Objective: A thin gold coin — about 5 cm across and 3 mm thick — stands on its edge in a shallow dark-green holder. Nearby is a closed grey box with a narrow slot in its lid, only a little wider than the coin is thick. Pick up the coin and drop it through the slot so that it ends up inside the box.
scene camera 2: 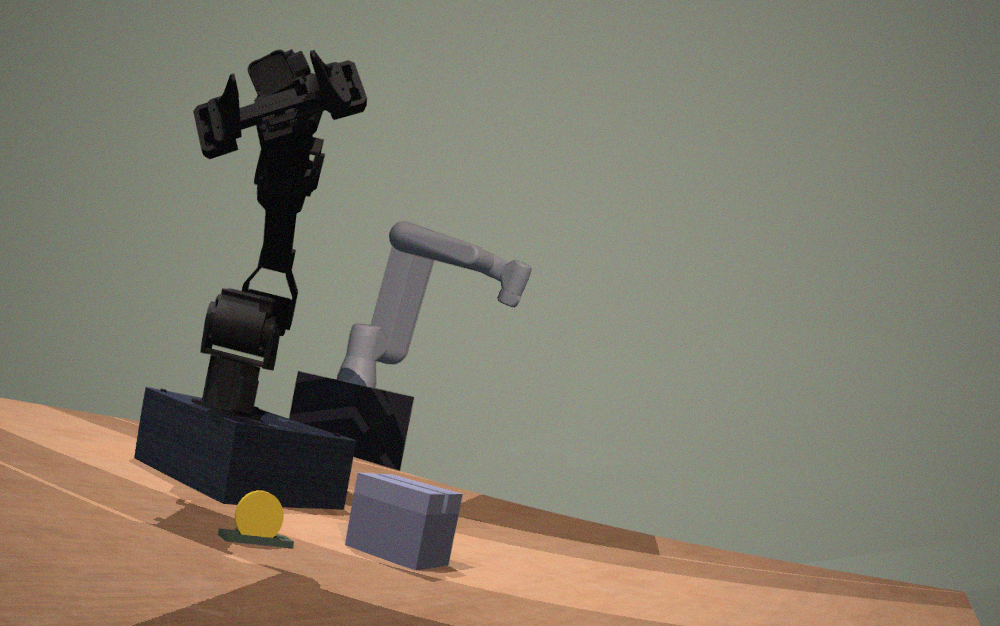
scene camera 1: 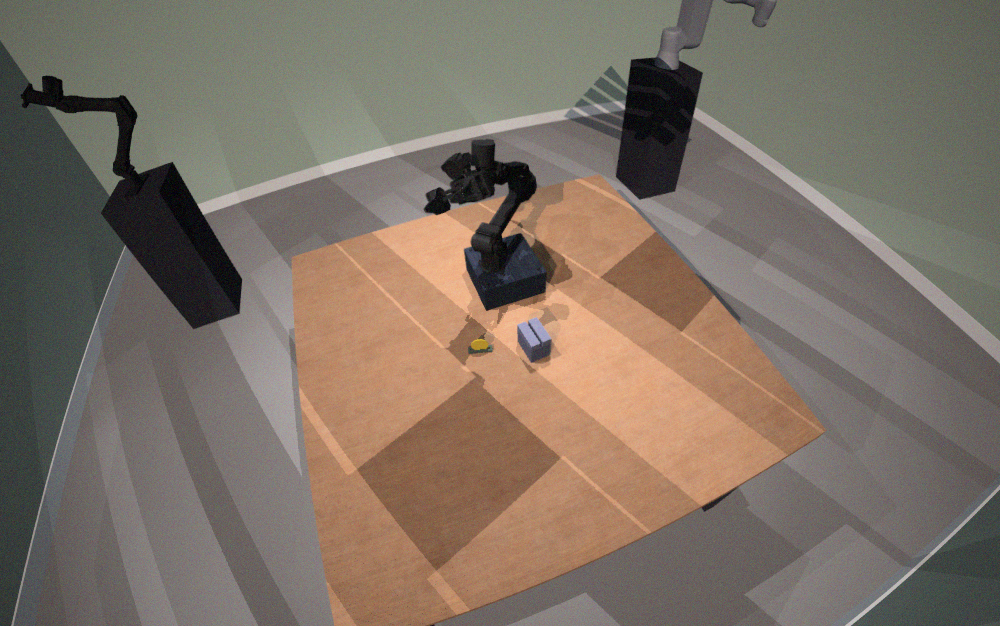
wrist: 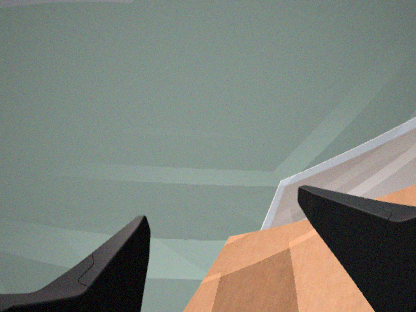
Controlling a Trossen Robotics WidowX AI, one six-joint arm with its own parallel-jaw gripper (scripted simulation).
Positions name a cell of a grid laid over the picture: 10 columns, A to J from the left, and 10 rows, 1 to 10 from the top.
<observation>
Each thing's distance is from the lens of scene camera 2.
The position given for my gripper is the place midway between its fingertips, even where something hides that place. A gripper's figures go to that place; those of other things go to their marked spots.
my gripper (scene camera 2: C2): 78 cm
gold coin (scene camera 2: C9): 69 cm
</observation>
